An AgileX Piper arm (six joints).
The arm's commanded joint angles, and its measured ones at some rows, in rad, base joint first. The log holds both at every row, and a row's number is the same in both.
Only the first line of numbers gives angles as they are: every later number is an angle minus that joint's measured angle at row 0.
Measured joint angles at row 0: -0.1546, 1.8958, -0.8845, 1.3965, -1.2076, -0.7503
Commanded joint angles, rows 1 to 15: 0.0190, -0.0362, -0.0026, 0.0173, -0.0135, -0.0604; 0.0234, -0.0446, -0.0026, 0.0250, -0.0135, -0.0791; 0.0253, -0.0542, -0.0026, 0.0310, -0.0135, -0.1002; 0.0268, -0.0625, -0.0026, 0.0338, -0.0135, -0.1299; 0.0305, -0.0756, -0.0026, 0.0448, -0.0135, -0.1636; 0.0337, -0.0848, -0.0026, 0.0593, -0.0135, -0.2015; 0.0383, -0.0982, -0.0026, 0.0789, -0.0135, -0.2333; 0.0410, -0.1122, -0.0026, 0.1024, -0.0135, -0.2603; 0.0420, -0.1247, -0.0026, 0.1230, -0.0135, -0.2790; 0.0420, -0.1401, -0.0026, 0.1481, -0.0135, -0.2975; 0.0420, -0.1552, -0.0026, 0.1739, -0.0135, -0.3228; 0.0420, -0.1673, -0.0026, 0.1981, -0.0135, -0.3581; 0.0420, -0.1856, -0.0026, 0.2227, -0.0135, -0.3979; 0.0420, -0.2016, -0.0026, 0.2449, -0.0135, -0.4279; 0.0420, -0.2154, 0.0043, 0.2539, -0.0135, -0.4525
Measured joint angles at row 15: 0.0389, -0.1610, 0.0000, 0.1838, 0.0000, -0.3322
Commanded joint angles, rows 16 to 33: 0.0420, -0.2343, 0.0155, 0.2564, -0.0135, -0.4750; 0.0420, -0.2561, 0.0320, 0.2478, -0.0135, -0.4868; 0.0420, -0.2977, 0.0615, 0.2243, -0.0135, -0.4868; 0.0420, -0.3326, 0.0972, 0.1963, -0.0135, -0.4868; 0.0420, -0.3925, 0.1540, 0.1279, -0.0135, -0.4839; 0.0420, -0.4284, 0.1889, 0.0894, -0.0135, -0.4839; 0.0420, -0.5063, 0.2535, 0.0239, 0.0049, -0.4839; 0.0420, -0.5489, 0.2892, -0.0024, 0.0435, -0.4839; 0.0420, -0.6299, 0.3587, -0.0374, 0.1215, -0.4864; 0.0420, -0.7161, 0.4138, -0.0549, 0.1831, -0.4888; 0.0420, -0.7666, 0.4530, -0.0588, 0.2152, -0.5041; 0.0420, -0.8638, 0.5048, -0.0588, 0.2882, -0.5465; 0.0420, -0.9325, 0.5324, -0.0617, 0.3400, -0.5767; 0.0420, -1.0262, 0.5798, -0.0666, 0.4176, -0.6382; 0.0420, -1.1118, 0.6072, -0.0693, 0.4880, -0.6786; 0.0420, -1.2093, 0.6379, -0.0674, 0.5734, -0.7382; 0.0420, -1.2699, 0.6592, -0.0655, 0.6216, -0.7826; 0.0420, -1.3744, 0.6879, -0.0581, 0.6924, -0.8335
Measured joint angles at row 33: 0.0389, -1.1388, 0.6148, -0.0430, 0.4868, -0.6796
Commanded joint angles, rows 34 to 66: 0.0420, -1.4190, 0.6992, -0.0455, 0.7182, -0.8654; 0.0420, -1.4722, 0.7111, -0.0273, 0.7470, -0.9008; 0.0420, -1.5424, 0.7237, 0.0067, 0.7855, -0.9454; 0.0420, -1.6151, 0.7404, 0.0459, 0.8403, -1.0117; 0.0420, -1.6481, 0.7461, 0.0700, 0.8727, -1.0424; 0.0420, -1.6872, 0.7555, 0.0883, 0.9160, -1.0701; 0.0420, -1.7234, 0.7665, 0.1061, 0.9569, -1.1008; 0.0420, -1.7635, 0.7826, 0.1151, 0.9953, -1.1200; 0.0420, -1.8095, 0.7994, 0.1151, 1.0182, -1.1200; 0.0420, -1.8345, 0.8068, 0.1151, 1.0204, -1.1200; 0.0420, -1.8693, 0.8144, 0.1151, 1.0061, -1.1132; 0.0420, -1.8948, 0.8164, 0.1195, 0.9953, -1.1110; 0.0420, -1.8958, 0.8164, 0.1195, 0.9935, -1.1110; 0.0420, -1.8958, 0.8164, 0.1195, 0.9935, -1.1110; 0.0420, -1.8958, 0.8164, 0.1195, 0.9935, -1.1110; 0.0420, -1.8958, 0.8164, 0.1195, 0.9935, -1.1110; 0.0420, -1.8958, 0.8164, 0.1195, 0.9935, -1.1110; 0.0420, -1.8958, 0.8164, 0.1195, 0.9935, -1.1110; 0.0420, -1.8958, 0.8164, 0.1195, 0.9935, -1.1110; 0.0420, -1.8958, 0.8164, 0.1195, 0.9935, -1.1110; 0.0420, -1.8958, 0.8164, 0.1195, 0.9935, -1.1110; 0.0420, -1.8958, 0.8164, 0.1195, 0.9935, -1.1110; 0.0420, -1.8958, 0.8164, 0.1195, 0.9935, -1.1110; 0.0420, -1.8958, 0.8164, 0.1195, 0.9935, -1.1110; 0.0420, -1.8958, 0.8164, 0.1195, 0.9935, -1.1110; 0.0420, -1.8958, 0.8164, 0.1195, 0.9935, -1.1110; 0.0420, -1.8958, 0.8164, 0.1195, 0.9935, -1.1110; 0.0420, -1.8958, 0.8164, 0.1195, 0.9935, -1.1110; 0.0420, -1.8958, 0.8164, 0.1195, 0.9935, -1.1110; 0.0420, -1.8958, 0.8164, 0.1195, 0.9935, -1.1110; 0.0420, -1.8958, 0.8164, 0.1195, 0.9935, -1.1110; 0.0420, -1.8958, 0.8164, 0.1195, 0.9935, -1.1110; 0.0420, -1.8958, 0.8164, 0.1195, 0.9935, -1.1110
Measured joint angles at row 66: 0.0412, -1.8897, 0.8114, 0.1136, 0.9932, -1.1074
